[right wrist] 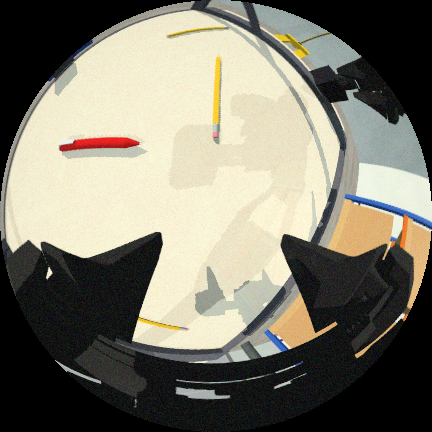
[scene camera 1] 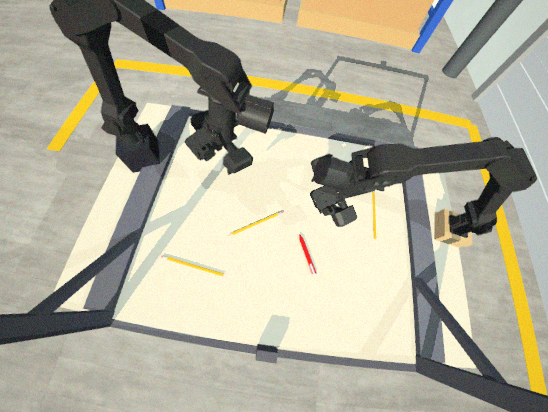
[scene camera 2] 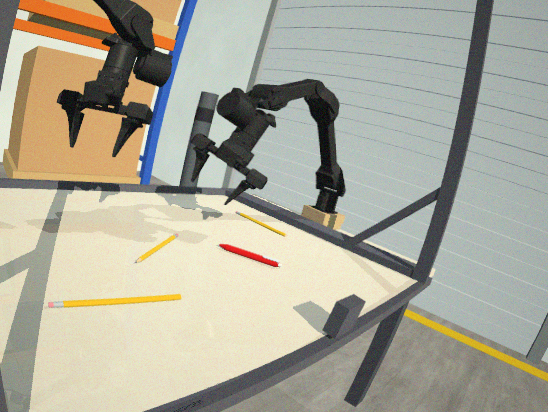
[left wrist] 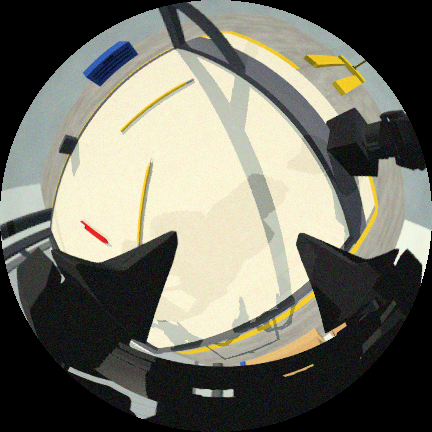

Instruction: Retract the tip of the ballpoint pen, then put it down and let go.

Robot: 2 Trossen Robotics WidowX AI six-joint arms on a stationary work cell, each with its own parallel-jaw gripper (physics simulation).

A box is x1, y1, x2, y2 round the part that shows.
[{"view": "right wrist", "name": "my right gripper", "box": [6, 231, 413, 431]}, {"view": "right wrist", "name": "red ballpoint pen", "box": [57, 137, 141, 150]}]
